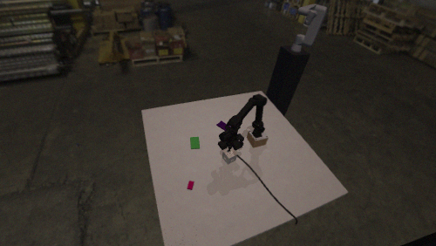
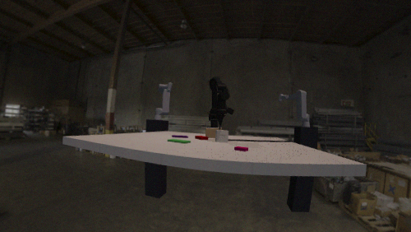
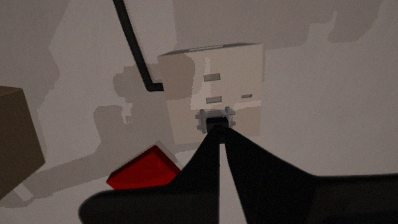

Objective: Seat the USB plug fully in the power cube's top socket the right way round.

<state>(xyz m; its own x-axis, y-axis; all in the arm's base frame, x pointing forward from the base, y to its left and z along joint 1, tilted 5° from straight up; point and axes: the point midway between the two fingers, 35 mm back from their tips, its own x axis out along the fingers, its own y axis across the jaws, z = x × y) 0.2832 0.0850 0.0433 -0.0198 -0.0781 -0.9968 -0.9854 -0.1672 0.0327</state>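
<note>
Right now the socket is 40 mm below my gripper tip and 10 mm to the right of it. The rest, counted from my gripper tip: USB plug 20 mm below; then green block 210 mm to the right, 200 mm ahead, 100 mm below; then red block 140 mm to the right, 100 mm below, 80 mm behind.
</note>
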